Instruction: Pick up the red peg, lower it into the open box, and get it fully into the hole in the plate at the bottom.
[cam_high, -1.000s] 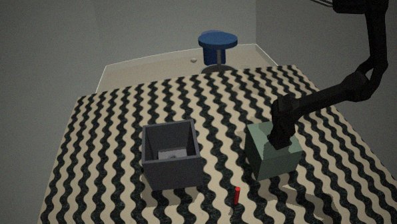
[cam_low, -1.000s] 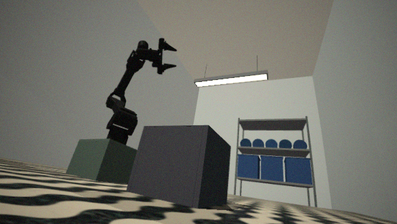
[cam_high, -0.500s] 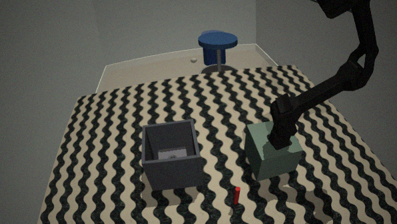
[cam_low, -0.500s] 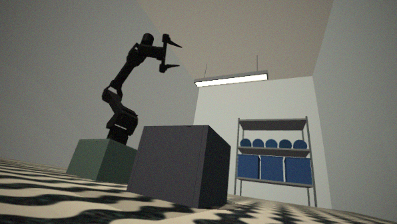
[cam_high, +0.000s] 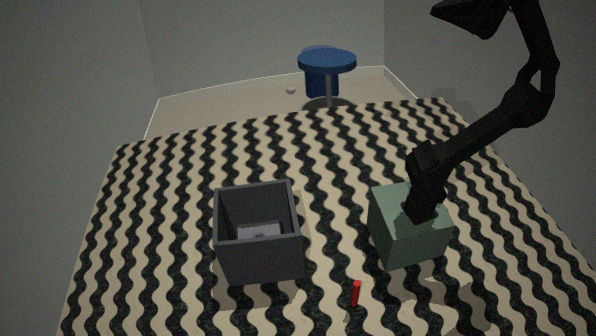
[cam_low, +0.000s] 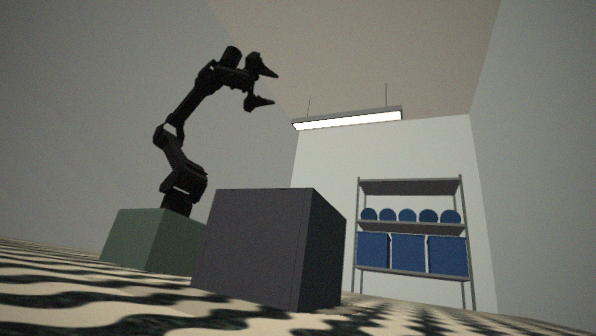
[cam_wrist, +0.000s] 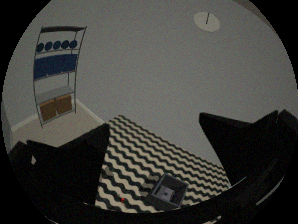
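My gripper tip is now 30 mm short of the red peg and 520 mm above it. The rest, counted from my gripper tip: plate (160 mm ahead, 190 mm to the right, 520 mm below).
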